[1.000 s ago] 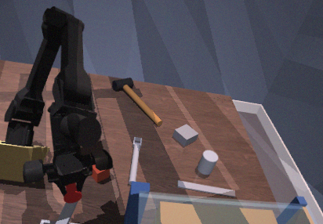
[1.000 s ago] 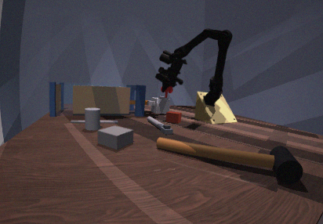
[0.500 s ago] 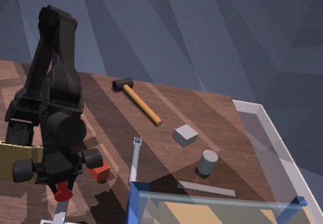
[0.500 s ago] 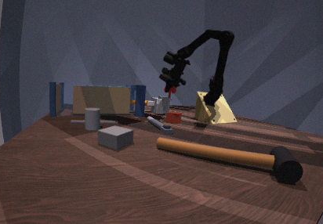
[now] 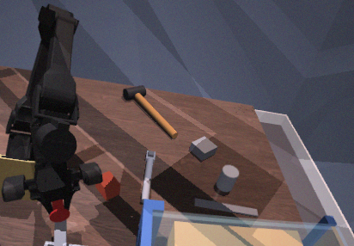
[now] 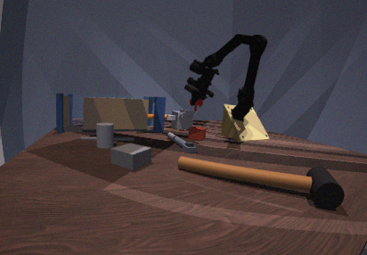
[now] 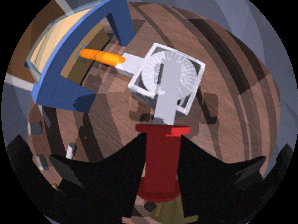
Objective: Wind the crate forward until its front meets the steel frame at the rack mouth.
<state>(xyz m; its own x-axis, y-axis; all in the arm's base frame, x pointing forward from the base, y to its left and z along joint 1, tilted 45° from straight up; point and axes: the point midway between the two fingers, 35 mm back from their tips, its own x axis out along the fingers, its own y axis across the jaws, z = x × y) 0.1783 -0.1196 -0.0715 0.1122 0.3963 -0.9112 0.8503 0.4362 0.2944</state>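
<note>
My gripper tip is 30 mm above the winch handle, 20 mm to the left of it and 10 mm short of it. The rest, counted from my gripper tip: flat grey bar: 410 mm ahead, 230 mm to the left, 130 mm below; grey winch: 100 mm below, 90 mm to the right, 20 mm ahead; red grip: 20 mm to the left, 10 mm behind.
</note>
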